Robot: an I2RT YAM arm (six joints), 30 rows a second.
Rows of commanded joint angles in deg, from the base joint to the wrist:
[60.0, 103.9, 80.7, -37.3, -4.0, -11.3]
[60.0, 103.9, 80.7, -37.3, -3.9, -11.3]
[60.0, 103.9, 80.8, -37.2, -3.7, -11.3]
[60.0, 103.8, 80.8, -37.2, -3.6, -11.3]
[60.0, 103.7, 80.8, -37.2, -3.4, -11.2]
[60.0, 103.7, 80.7, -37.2, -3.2, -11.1]
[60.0, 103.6, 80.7, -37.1, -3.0, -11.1]
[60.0, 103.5, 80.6, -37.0, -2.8, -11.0]
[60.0, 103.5, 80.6, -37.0, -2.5, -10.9]
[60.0, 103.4, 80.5, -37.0, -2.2, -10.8]
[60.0, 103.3, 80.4, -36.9, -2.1, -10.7]
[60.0, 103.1, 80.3, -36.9, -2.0, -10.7]
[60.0, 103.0, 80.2, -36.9, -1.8, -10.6]
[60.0, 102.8, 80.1, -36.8, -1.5, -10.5]
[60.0, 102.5, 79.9, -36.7, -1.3, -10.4]
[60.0, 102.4, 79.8, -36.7, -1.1, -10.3]
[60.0, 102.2, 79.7, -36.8, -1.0, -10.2]
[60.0, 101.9, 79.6, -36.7, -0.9, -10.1]
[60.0, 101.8, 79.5, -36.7, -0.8, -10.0]
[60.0, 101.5, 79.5, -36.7, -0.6, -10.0]
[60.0, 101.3, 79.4, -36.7, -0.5, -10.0]
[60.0, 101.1, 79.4, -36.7, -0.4, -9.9]
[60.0, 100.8, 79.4, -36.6, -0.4, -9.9]
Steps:
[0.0, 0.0, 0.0, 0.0, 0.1, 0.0]
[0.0, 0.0, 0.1, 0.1, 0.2, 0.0]
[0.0, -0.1, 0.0, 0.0, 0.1, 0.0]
[0.0, -0.1, 0.0, 0.0, 0.2, 0.1]
[0.0, 0.0, -0.1, 0.0, 0.2, 0.1]
[0.0, -0.1, 0.0, 0.1, 0.2, 0.0]
[0.0, -0.1, -0.1, 0.1, 0.2, 0.1]
[0.0, 0.0, 0.0, 0.0, 0.3, 0.1]
[0.0, -0.1, -0.1, 0.0, 0.3, 0.1]
[0.0, -0.1, -0.1, 0.1, 0.1, 0.1]
[0.0, -0.2, -0.1, 0.0, 0.1, 0.0]
[0.0, -0.1, -0.1, 0.0, 0.2, 0.1]
[0.0, -0.2, -0.1, 0.1, 0.3, 0.1]
[0.0, -0.3, -0.2, 0.1, 0.2, 0.1]
[0.0, -0.1, -0.1, 0.0, 0.2, 0.1]
[0.0, -0.2, -0.1, -0.1, 0.1, 0.1]
[0.0, -0.3, -0.1, 0.1, 0.1, 0.1]
[0.0, -0.1, -0.1, 0.0, 0.1, 0.1]
[0.0, -0.3, 0.0, 0.0, 0.2, 0.0]
[0.0, -0.2, -0.1, 0.0, 0.1, 0.0]
[0.0, -0.2, 0.0, 0.0, 0.1, 0.1]
[0.0, -0.3, 0.0, 0.1, 0.0, 0.0]

